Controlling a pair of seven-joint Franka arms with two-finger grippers.
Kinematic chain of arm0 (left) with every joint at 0, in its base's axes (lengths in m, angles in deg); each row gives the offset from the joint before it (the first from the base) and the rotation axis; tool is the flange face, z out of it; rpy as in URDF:
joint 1: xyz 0 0 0.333 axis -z
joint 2: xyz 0 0 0 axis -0.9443 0.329 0
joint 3: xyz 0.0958 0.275 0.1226 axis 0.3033 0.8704 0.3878
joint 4: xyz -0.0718 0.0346 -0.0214 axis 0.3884 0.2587 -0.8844
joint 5: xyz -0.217 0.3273 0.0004 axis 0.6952 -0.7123 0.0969
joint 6: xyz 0 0 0 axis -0.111 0.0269 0.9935
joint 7: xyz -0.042 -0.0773 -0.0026 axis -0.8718 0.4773 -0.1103
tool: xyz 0.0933 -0.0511 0.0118 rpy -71 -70.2 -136.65
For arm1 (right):
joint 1: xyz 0 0 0.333 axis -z
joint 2: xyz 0 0 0 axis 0.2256 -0.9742 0
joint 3: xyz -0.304 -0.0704 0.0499 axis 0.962 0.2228 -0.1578
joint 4: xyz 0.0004 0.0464 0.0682 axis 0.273 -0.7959 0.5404
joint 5: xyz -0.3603 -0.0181 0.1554 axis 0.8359 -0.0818 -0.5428
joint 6: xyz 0 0 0 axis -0.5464 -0.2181 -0.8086
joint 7: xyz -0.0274 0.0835 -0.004 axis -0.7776 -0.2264 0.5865
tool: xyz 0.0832 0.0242 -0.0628 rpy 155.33 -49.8 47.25
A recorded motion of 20 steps. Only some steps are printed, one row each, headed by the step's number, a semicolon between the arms.
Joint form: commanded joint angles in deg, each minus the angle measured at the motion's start. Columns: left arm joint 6, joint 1, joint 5, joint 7, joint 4, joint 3, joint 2; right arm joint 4, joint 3, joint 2, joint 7, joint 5, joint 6, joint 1.
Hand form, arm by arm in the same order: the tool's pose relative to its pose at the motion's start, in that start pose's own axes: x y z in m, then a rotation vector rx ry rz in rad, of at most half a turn. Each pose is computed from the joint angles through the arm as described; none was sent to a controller.
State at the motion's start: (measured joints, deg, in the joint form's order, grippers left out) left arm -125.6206 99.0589 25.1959 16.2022 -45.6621 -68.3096 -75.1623; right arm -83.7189 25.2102 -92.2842 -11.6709 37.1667 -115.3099 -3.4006
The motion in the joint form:
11: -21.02 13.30 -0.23 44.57 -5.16 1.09 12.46; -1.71 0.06 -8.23 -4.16 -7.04 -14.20 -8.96
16: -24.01 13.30 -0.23 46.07 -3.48 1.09 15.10; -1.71 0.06 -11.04 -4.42 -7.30 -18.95 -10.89
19: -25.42 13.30 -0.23 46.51 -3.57 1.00 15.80; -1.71 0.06 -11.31 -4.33 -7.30 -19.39 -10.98
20: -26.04 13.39 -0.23 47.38 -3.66 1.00 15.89; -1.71 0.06 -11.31 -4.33 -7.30 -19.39 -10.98
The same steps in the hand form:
11: -0.1176 0.0302 0.1328 -0.0568 -0.0098 -0.5680; -0.0381 0.0228 0.1027 0.0309 -0.0366 0.0956
16: -0.1208 0.0444 0.1412 -0.0913 -0.0230 -0.5928; -0.0420 0.0279 0.1293 0.0570 -0.0217 0.0931
19: -0.1220 0.0465 0.1467 -0.1014 -0.0276 -0.5986; -0.0415 0.0281 0.1315 0.0599 -0.0198 0.0919
20: -0.1230 0.0470 0.1473 -0.1081 -0.0321 -0.6121; -0.0415 0.0281 0.1315 0.0599 -0.0198 0.0919

